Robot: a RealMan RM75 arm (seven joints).
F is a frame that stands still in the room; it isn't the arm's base.
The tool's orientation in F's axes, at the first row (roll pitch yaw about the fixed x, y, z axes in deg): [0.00 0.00 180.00]
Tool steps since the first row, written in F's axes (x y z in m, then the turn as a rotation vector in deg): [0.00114 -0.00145 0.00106 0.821 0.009 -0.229]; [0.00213 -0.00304 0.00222 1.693 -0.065 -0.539]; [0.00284 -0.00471 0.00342 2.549 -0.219 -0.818]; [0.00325 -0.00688 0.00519 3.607 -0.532 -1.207]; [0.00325 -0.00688 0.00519 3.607 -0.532 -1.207]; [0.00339 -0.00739 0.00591 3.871 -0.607 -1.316]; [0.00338 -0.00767 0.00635 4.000 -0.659 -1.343]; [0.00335 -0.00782 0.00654 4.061 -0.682 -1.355]
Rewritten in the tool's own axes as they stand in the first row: [-0.00114 0.00145 0.00106 -0.821 -0.009 -0.229]; [-0.00213 0.00304 0.00222 -1.693 0.065 -0.539]; [-0.00284 0.00471 0.00342 -2.549 0.219 -0.818]; [-0.00325 0.00688 0.00519 -3.607 0.532 -1.207]; [-0.00325 0.00688 0.00519 -3.607 0.532 -1.207]; [-0.00339 0.00739 0.00591 -3.871 0.607 -1.316]; [-0.00338 0.00767 0.00635 -4.000 0.659 -1.343]; [-0.00335 0.00782 0.00654 -4.061 0.682 -1.355]
